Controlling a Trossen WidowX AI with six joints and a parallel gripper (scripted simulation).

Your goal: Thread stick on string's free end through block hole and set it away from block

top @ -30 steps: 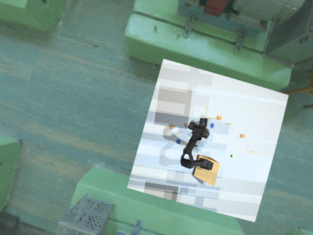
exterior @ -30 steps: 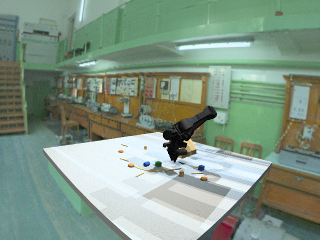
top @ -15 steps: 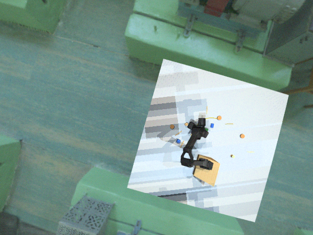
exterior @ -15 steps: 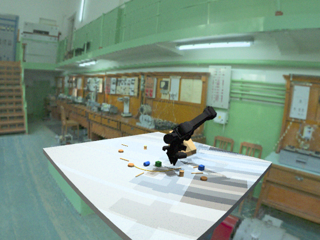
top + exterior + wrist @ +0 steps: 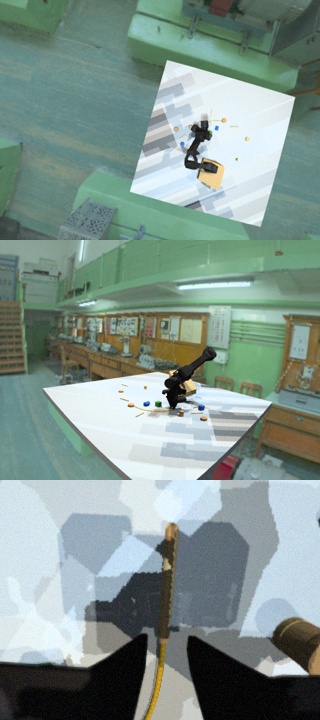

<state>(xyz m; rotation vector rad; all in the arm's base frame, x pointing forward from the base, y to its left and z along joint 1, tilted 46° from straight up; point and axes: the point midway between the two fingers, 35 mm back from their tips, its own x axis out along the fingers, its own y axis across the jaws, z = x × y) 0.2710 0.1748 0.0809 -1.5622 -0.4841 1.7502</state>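
Right now my gripper tip is 20 mm past the thin wooden stick and 10 mm above it. Round my gripper tip: blue cylinder: 150 mm to the right, 80 mm ahead; green cube: 100 mm to the right, 20 mm ahead; wooden block: 90 mm to the left, 20 mm ahead.
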